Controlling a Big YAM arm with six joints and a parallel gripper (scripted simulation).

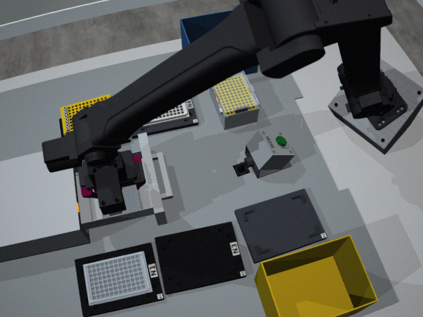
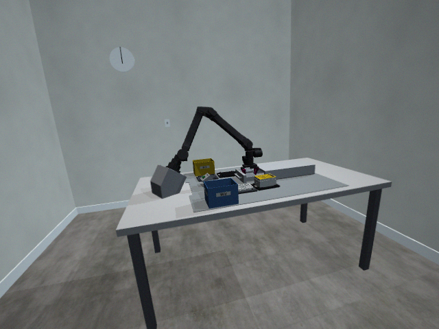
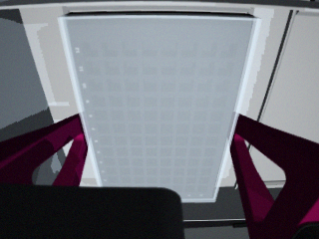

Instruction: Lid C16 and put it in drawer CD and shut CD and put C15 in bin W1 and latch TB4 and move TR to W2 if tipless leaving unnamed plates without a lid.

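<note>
The plate lid is right at my hand. Also, from my hand: cooler drawer: 40 mm ahead, 10 mm to the right; then black plate: right at my hand; then cooler CD: 160 mm ahead, 30 mm to the right, 10 mm above.
</note>
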